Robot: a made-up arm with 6 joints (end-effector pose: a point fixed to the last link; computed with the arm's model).
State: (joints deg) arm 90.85 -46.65 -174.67 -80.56 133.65 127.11
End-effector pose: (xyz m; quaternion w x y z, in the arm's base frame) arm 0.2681 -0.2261 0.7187 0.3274 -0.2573 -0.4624 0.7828
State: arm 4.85 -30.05 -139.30 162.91 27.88 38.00
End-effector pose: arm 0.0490 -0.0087 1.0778 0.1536 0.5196 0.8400 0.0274
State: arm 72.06 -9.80 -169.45 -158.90 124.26 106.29
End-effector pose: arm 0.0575 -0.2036 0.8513 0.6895 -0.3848 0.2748 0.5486
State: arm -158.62 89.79 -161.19 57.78 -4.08 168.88
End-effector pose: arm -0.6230 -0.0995 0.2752 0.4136 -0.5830 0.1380 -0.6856
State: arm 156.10 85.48 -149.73 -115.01 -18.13 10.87
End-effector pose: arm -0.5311 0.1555 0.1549 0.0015 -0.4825 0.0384 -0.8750
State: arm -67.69 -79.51 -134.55 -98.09 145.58 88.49
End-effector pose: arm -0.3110 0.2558 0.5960 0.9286 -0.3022 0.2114 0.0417
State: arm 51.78 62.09 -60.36 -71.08 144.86 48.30
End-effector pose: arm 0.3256 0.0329 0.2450 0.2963 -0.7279 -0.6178 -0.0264
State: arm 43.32 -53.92 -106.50 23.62 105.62 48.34
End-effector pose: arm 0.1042 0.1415 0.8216 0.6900 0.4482 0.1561 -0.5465
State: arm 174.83 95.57 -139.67 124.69 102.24 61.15
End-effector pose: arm -0.5165 -0.0650 0.1779 0.4497 -0.8767 0.0324 -0.1678
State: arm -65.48 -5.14 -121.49 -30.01 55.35 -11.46
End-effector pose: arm 0.1361 -0.4185 0.8447 0.2382 -0.1932 -0.5886 -0.7480
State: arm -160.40 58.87 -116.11 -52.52 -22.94 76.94
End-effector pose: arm -0.5338 -0.2623 0.3570 0.5395 0.0973 0.5840 0.5986
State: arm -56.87 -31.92 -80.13 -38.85 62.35 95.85
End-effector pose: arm 0.1315 -0.3687 0.7284 0.4315 -0.2146 0.4705 0.7392
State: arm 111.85 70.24 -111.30 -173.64 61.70 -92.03
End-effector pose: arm -0.1484 0.6207 0.1772 0.4925 0.4566 0.6326 -0.3857
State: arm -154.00 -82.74 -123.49 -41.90 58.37 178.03
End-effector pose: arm 0.2802 0.2793 0.8957 0.0976 -0.6088 0.7104 -0.3394
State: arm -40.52 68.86 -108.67 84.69 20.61 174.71
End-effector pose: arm 0.4041 -0.3685 0.0695 0.9148 0.0133 -0.3604 -0.1817
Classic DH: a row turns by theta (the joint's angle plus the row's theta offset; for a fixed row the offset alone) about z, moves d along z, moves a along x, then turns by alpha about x. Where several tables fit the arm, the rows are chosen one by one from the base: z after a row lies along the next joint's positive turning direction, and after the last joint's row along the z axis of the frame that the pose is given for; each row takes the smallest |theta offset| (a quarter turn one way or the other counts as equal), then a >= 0, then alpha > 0; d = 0 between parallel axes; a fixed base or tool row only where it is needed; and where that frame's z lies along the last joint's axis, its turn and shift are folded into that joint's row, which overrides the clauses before.
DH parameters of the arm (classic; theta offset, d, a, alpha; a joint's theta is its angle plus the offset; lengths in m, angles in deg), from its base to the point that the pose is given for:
base (fixed): 39.17 0 0.0348 0
joint 1: -39.17 0.398 0.006 -90
joint 2: -71.3 0 0.2027 0
joint 3: 71.3 -0.039 0.046 -90
joint 4: 0 0.272 -0.004 90
joint 5: 0 -0.004 0.097 -90
joint 6: -14.04 0 0.0124 180
tool (fixed): -104.04 -0.181 0 0

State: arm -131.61 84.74 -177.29 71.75 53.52 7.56
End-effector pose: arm -0.3873 -0.5054 0.3887 0.4732 -0.4567 0.4229 0.6234
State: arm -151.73 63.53 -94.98 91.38 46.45 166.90
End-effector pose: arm -0.3772 -0.2376 0.0537 0.4020 -0.2009 -0.4127 -0.7923
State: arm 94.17 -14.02 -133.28 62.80 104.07 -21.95
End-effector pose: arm -0.1354 0.2505 0.8549 0.7043 0.3760 0.3695 0.4754
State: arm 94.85 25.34 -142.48 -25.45 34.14 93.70
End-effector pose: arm 0.0433 0.5827 0.7898 0.5600 0.5834 0.3506 -0.4724
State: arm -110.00 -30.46 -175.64 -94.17 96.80 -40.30
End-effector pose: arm -0.1118 0.3276 0.8906 0.5638 0.5816 0.3044 0.5012
